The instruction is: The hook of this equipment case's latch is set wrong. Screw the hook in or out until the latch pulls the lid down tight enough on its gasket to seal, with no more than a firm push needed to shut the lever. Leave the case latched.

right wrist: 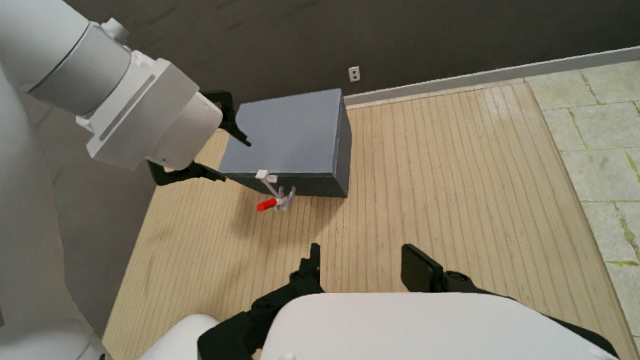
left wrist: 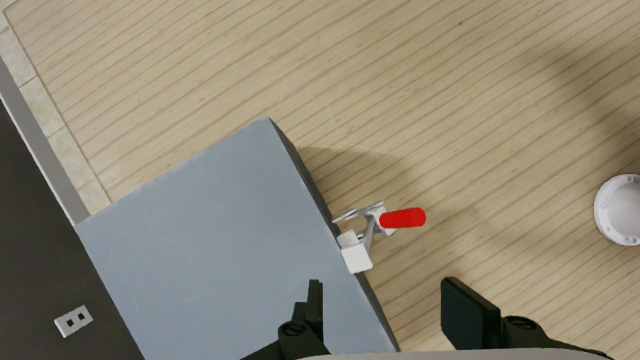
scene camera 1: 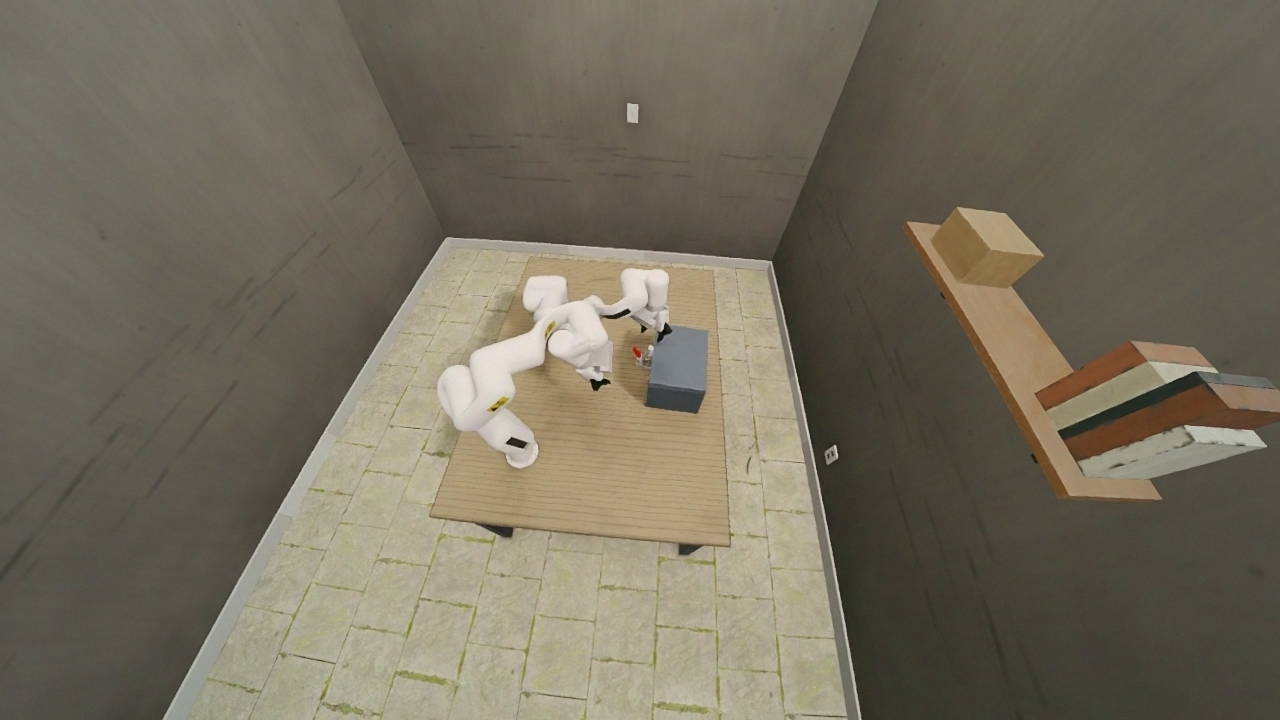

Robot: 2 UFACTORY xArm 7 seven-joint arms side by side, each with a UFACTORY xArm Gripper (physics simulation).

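Pixels of known places: left gripper, fingertip midpoint: (right wrist: 234, 159) (left wrist: 381, 304) (scene camera 1: 652, 335); right gripper, fingertip midpoint: (right wrist: 360, 261); left arm's base, origin of the base link: (left wrist: 625, 209).
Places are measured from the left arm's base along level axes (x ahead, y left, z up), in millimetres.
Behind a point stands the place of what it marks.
Note:
The blue-grey equipment case (scene camera 1: 680, 358) {y -326, x 542, z 208 mm} (left wrist: 210, 225) {y -391, x 518, z 208 mm} (right wrist: 290, 135) {y -346, x 522, z 208 mm} stands on the table with its lid down. The latch on its front has a red lever handle (scene camera 1: 637, 351) {y -289, x 369, z 198 mm} (left wrist: 402, 218) {y -289, x 368, z 199 mm} (right wrist: 266, 204) {y -293, x 364, z 199 mm} that sticks out from the case. A grey rod runs from the lever to a white block (left wrist: 357, 257) {y -294, x 423, z 229 mm} (right wrist: 262, 174) {y -297, x 422, z 229 mm} at the lid's front edge; hook thread and gasket are too small or hidden to judge. My left gripper (scene camera 1: 655, 332) {y -289, x 422, z 303 mm} (left wrist: 381, 304) {y -289, x 422, z 303 mm} (right wrist: 234, 159) {y -289, x 422, z 303 mm} is open and empty, above the case's front edge, beside the latch. My right gripper (scene camera 1: 599, 384) {y -500, x 267, z 365 mm} (right wrist: 360, 261) {y -500, x 267, z 365 mm} is open and empty, in front of the case.
Both arms stand on the wooden table (scene camera 1: 626, 474) {y -731, x 337, z 0 mm} (left wrist: 150, 75) {y -696, x 547, z 0 mm} (right wrist: 450, 175) {y -722, x 452, z 0 mm}. A white round arm base (left wrist: 622, 210) {y -30, x 37, z 34 mm} shows at the right of the left wrist view. A wall shelf (scene camera 1: 1011, 349) with books and a box (scene camera 1: 989, 246) hangs beyond the table on the right.

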